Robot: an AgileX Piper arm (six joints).
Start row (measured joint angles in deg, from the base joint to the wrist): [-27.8 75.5 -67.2 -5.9 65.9 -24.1]
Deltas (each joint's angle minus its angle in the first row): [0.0 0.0 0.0 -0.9 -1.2 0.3]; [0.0 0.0 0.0 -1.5 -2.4 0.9]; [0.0 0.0 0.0 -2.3 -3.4 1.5]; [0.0 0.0 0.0 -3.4 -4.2 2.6]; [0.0 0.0 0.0 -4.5 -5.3 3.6]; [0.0 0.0 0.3 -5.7 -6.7 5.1]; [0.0 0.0 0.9 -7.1 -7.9 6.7]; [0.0 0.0 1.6 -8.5 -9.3 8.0]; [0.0 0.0 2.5 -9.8 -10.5 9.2]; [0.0 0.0 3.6 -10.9 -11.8 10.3]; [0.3 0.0 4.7 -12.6 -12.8 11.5]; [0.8 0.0 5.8 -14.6 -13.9 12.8]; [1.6 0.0 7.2 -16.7 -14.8 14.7]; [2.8 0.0 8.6 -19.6 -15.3 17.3]
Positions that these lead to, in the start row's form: [-27.8 75.5 -67.2 -6.8 64.7 -23.8]; [-27.8 75.5 -67.2 -7.4 63.5 -23.2]; [-27.8 75.5 -67.2 -8.2 62.5 -22.6]; [-27.8 75.5 -67.2 -9.3 61.7 -21.5]; [-27.8 75.5 -67.2 -10.4 60.6 -20.5]; [-27.8 75.5 -66.9 -11.6 59.2 -19.0]; [-27.8 75.5 -66.3 -13.0 58.0 -17.4]; [-27.8 75.5 -65.6 -14.4 56.6 -16.1]; [-27.8 75.5 -64.7 -15.7 55.4 -14.9]; [-27.8 75.5 -63.6 -16.8 54.1 -13.8]; [-27.5 75.5 -62.5 -18.5 53.1 -12.6]; [-27.0 75.5 -61.4 -20.5 52.0 -11.3]; [-26.2 75.5 -60.0 -22.6 51.1 -9.4]; [-25.0 75.5 -58.6 -25.5 50.6 -6.8]
